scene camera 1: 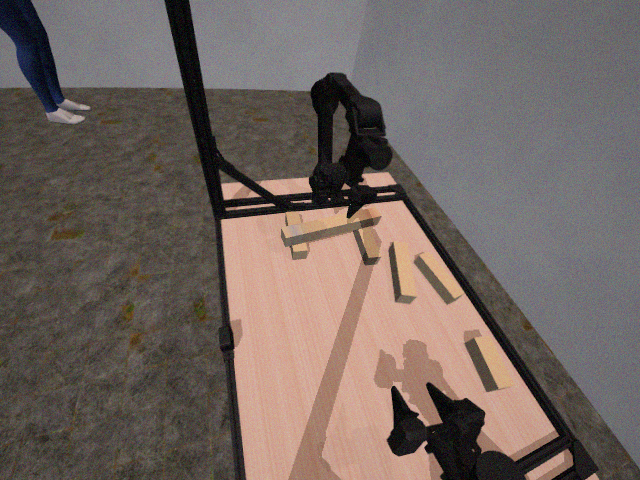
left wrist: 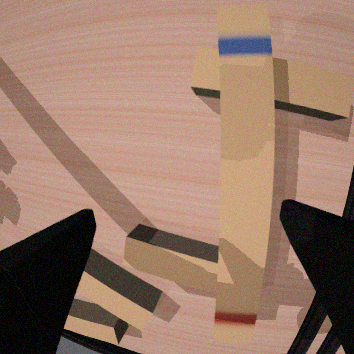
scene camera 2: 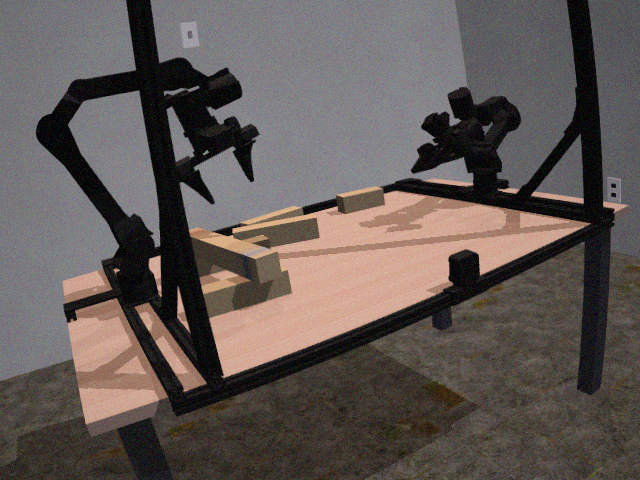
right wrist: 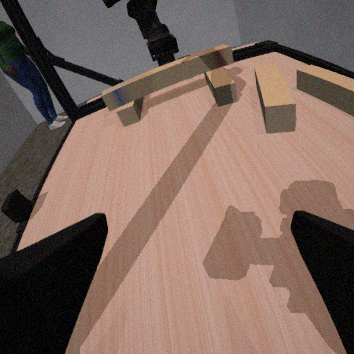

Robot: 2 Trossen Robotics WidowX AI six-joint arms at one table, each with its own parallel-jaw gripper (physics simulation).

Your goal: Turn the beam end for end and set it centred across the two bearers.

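Places are measured from the left arm's base along level axes (x ahead, y left, z up), in centimetres.
Pixels of known places: left gripper, fingertip midpoint: (scene camera 1: 339, 209) (left wrist: 189, 214) (scene camera 2: 233, 192) (right wrist: 147, 34); right gripper, fingertip midpoint: (scene camera 1: 410, 385) (scene camera 2: 420, 168) (right wrist: 201, 222); left arm's base at its link origin: (scene camera 1: 319, 198) (scene camera 2: 140, 299); right arm's base at its link origin: (scene camera 2: 486, 193).
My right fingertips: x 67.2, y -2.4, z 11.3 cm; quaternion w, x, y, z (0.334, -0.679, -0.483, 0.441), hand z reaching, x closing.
For each thing: its top centre in the pictures, then the offset to it from my right fingertips. "pt": a spot on its surface instead.
- long wooden beam at its top centre: (left wrist: 245, 201) (scene camera 2: 221, 240) (right wrist: 164, 66) (scene camera 1: 334, 221) dx -48.9, dy +1.2, dz -4.4 cm
- block at its top centre: (scene camera 2: 359, 191) (scene camera 1: 493, 360) dx +1.0, dy +29.2, dz -8.5 cm
- black frame post at a spot on its surface: (scene camera 2: 160, 155) pt dx -65.1, dy -35.6, dz +16.3 cm
The long wooden beam (scene camera 1: 325, 227) (scene camera 2: 222, 249) (left wrist: 245, 190) (right wrist: 170, 75) lies across two short bearers. Its blue-banded end is at the left in scene camera 1 and rests over one bearer (scene camera 1: 299, 252) (scene camera 2: 227, 299) (left wrist: 315, 85) (right wrist: 131, 115). Its red-banded end is over the other bearer (scene camera 1: 368, 245) (left wrist: 165, 260) (right wrist: 221, 87). Both ends stick out past the bearers. My left gripper (scene camera 2: 232, 191) (left wrist: 189, 214) is open and empty above the beam, which shows nearer the right-hand fingertip in the left wrist view. My right gripper (scene camera 1: 412, 386) (right wrist: 201, 222) is open and empty, well away from the beam.
Two loose blocks, one (scene camera 1: 404, 271) (scene camera 2: 279, 231) (right wrist: 275, 90) beside the other (scene camera 1: 439, 279), lie right of the bearers in scene camera 1. Another block (scene camera 1: 493, 361) (scene camera 2: 361, 200) lies near the table's edge rail. A black frame post (scene camera 1: 191, 103) (scene camera 2: 160, 155) rises at a table corner.
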